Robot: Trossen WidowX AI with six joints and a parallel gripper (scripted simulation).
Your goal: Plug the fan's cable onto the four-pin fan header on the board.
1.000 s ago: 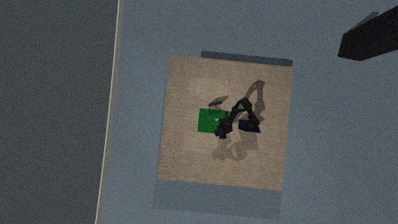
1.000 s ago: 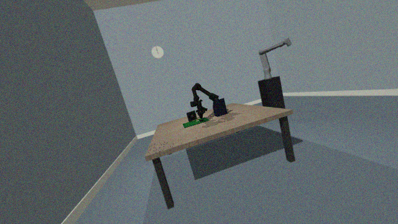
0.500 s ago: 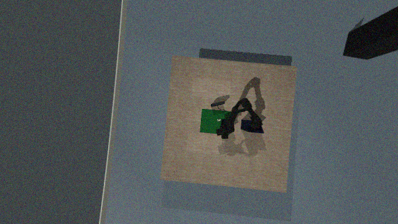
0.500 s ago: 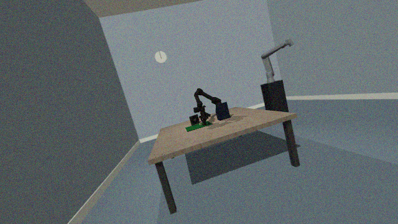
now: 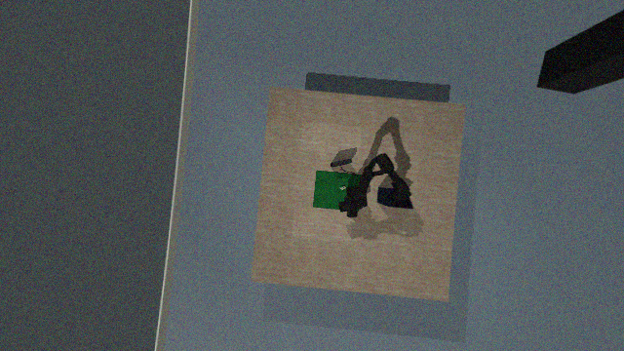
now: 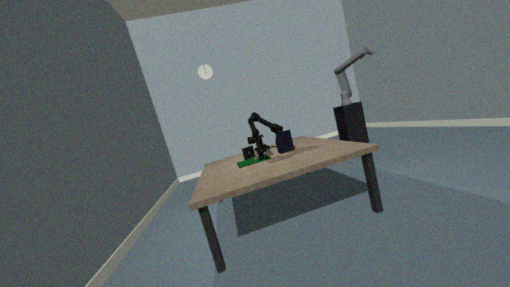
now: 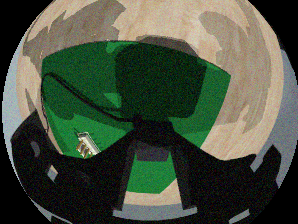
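The white fan header is 70 mm to the right of my gripper tip, 50 mm ahead of it and 10 mm below it. The rest, counted from my gripper tip: green board 80 mm ahead, 50 mm to the right, 20 mm below; dark fan 210 mm to the right, 100 mm ahead, 50 mm above; dark plug 10 mm ahead, 10 mm above.
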